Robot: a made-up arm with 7 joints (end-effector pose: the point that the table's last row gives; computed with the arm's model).
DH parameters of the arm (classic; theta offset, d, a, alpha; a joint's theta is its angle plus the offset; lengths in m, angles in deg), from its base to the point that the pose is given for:
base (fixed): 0 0 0 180
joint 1: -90 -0.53 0.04 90
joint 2: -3.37 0 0.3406 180
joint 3: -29.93 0 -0.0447 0
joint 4: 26.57 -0.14 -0.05 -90
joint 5: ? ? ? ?
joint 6: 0 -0.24 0.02 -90
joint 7: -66.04 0 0.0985 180
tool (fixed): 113.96 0.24 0 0
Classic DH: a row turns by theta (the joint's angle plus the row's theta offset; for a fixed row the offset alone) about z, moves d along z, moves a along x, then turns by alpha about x.
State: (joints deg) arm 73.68 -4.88 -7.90 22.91 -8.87 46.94 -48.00
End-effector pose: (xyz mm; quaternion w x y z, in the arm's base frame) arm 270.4 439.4 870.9 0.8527 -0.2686 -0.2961 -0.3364
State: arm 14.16 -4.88 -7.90 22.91 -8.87 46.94 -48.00
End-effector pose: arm -241.5 455.9 870.9 0.9072 -0.0862 -0.3904 0.1312
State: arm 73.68 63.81 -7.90 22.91 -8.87 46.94 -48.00
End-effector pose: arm 365.6 467.3 334.4 0.8217 -0.5391 0.1639 -0.0853
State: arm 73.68 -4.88 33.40 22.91 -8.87 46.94 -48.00
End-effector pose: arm 84.0 384.8 802.1 0.7243 -0.0530 -0.5323 -0.4350
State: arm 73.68 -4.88 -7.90 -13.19 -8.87 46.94 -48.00
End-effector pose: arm 414.8 481.7 792.7 0.8754 -0.4297 -0.0573 -0.2142
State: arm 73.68 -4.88 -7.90 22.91 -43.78 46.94 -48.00
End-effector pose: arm 386.7 325.2 899.7 0.7533 -0.2659 -0.1493 -0.5827
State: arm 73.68 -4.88 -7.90 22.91 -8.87 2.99 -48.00
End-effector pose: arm 273.5 266.1 920.4 0.9395 0.0722 -0.1546 -0.2969
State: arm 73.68 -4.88 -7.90 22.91 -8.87 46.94 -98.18
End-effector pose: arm 321.6 405.8 927.7 0.9148 -0.3688 -0.1543 0.0569
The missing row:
joint 5: 90 0.06 0.07 -90
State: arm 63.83 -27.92 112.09 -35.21 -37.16 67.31 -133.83
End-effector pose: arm -34.0 189.1 926.0 0.8405 -0.1884 -0.4944 -0.1172
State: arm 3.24 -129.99 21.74 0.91 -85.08 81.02 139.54
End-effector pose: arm 140.5 -459.2 830.8 0.3775 0.1946 -0.5526 0.7171
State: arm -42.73 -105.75 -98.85 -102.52 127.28 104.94 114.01
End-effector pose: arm -57.6 -261.5 1335.2 0.9411 -0.1086 0.3050 0.0973
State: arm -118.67 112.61 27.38 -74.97 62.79 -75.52 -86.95
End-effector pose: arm 307.9 -95.7 131.4 0.4770 -0.8277 0.2801 -0.0948
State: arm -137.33 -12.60 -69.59 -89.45 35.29 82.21 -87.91
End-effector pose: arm 25.0 -706.7 568.7 0.7677 0.5880 0.2290 -0.1115
